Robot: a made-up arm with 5 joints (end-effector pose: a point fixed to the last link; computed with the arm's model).
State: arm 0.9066 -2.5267 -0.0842 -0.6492 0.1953
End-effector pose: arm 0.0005 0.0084 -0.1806 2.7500 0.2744 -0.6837
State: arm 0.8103 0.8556 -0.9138 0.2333 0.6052
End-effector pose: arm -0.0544 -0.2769 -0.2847 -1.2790 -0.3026 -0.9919
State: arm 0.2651 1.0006 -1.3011 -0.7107 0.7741
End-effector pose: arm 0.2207 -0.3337 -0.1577 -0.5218 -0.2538 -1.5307
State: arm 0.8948 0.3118 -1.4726 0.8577 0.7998
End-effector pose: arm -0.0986 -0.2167 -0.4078 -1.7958 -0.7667 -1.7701
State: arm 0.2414 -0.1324 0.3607 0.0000 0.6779
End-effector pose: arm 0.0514 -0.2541 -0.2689 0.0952 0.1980 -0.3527
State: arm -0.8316 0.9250 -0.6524 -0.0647 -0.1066
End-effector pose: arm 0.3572 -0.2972 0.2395 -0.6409 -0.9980 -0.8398
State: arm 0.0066 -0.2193 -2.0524 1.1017 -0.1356
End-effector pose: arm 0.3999 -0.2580 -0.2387 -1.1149 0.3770 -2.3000
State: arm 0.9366 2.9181 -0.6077 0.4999 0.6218
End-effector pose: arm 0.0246 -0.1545 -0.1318 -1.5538 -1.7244 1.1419
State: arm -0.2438 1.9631 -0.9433 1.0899 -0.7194
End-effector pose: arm 0.3589 -0.2570 0.1064 -2.6819 -1.1614 -0.8488
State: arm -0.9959 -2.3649 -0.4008 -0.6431 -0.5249
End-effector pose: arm 0.2502 -0.0084 0.3775 2.2378 -0.6874 1.9114
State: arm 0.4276 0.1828 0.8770 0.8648 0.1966
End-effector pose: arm -0.0500 -0.3372 -0.2218 -0.1534 -0.3044 0.2317
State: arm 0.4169 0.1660 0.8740 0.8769 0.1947
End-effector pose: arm -0.0479 -0.3350 -0.2244 -0.1442 -0.3261 0.2143
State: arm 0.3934 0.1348 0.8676 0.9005 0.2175
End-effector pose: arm -0.0435 -0.3319 -0.2291 -0.1233 -0.3729 0.1544
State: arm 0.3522 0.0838 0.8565 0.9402 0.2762
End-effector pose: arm -0.0357 -0.3272 -0.2371 -0.0817 -0.4524 0.0341
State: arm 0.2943 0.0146 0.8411 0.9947 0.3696
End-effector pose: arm -0.0240 -0.3194 -0.2483 -0.0127 -0.5572 -0.1428
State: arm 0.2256 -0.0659 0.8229 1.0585 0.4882
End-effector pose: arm -0.0086 -0.3074 -0.2617 0.0860 -0.6700 -0.3570
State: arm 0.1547 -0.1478 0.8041 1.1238 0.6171
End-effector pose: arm 0.0094 -0.2913 -0.2750 0.2073 -0.7714 -0.5803
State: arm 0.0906 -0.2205 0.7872 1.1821 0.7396
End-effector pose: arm 0.0280 -0.2732 -0.2859 0.3340 -0.8478 -0.7830
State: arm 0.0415 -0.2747 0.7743 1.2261 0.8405
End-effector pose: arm 0.0438 -0.2571 -0.2930 0.4430 -0.8947 -0.9406
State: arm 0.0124 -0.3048 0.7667 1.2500 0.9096
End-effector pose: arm 0.0536 -0.2470 -0.2966 0.5143 -0.9155 -1.0385
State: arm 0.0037 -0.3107 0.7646 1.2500 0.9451
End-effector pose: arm 0.0564 -0.2446 -0.2977 0.5402 -0.9149 -1.0744
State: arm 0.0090 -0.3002 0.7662 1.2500 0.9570
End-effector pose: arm 0.0536 -0.2469 -0.2981 0.5351 -0.9134 -1.0795
